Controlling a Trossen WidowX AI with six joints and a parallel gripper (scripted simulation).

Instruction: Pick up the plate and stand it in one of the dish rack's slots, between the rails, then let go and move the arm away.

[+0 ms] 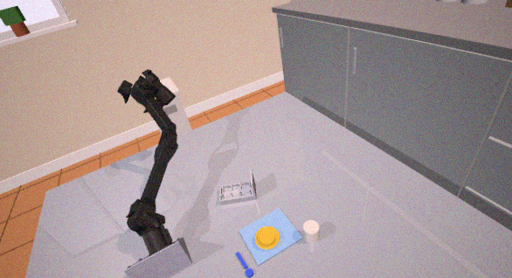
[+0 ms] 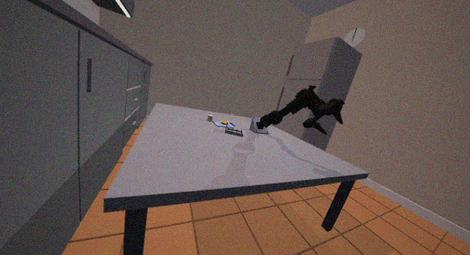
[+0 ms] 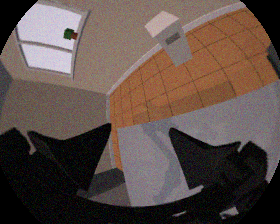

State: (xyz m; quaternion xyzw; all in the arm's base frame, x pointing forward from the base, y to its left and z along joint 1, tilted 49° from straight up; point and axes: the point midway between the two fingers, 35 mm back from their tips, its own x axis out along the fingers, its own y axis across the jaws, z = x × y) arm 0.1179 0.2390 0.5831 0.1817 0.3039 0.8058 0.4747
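The yellow plate is 75 cm to the right of my gripper tip, 22 cm below it and 16 cm ahead of it. Also, from my gripper tip: blue utensil: 78 cm to the right, 23 cm below, 7 cm ahead; white cup: 82 cm to the right, 27 cm ahead, 21 cm below; grey dish rack: 53 cm to the right, 21 cm below, 18 cm ahead.
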